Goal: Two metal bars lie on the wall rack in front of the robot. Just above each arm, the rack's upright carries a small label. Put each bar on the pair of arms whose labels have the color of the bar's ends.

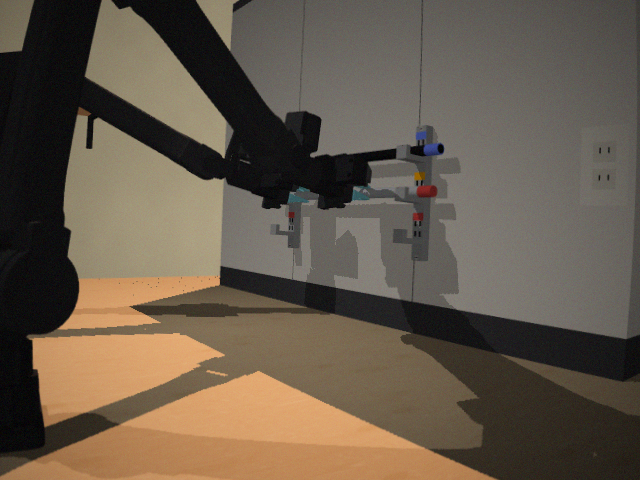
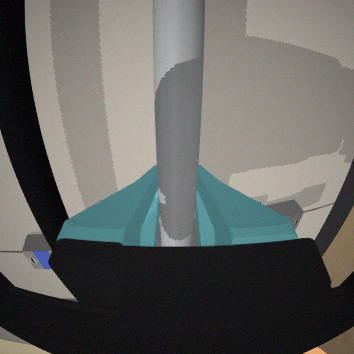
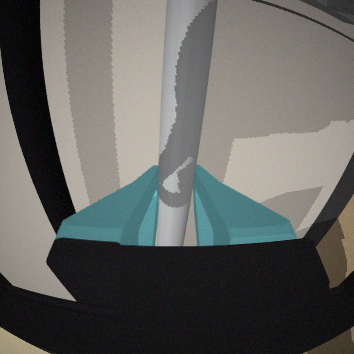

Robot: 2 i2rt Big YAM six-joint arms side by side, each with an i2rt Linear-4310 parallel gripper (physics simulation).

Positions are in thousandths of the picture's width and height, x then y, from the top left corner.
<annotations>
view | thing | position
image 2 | my left gripper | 499, 493
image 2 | silver bar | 504, 114
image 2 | grey wall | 761, 363
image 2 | rack upright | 103, 705
</annotations>
